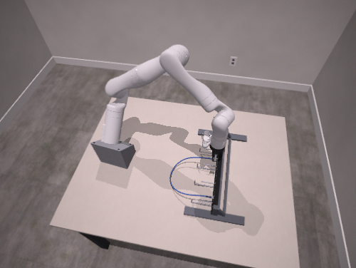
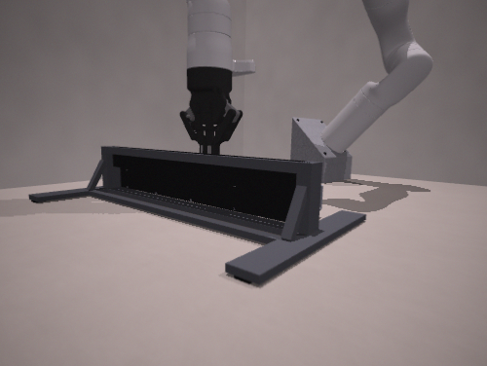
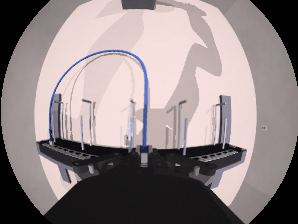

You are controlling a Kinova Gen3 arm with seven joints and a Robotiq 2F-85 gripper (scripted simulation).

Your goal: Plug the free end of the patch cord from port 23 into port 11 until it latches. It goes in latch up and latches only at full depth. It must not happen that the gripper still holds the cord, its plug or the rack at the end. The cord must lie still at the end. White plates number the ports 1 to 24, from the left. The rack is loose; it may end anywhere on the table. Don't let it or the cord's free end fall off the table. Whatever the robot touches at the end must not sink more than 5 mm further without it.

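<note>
The plug lies 10 mm ahead of my hand and 10 mm below it.
</note>
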